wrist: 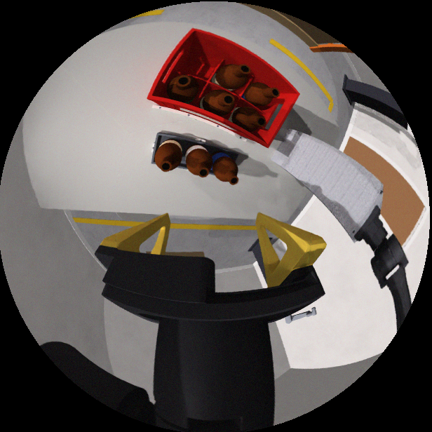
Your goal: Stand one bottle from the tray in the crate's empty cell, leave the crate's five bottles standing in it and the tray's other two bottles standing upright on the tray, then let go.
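Observation:
The red crate [172, 104] stands at the upper middle of the wrist view. Five brown bottles stand in it: two [232, 76] [260, 94] in the upper row and three [182, 86] [217, 101] [247, 119] in the lower row. Its upper-left cell is empty. Below the crate, the dark tray [156, 145] holds three upright brown bottles, left [168, 155], middle [198, 160] and right [224, 166]; the right one has a blue band. My gripper [212, 217] is open and empty, its yellow fingers below the tray in the view, apart from the bottles.
The pale table [90, 125] carries the crate and the tray. A light grey ribbed block [332, 180] joined to a black arm part [390, 260] is right of the crate and tray. A brown panel [395, 185] and a yellow floor line [305, 67] lie beyond.

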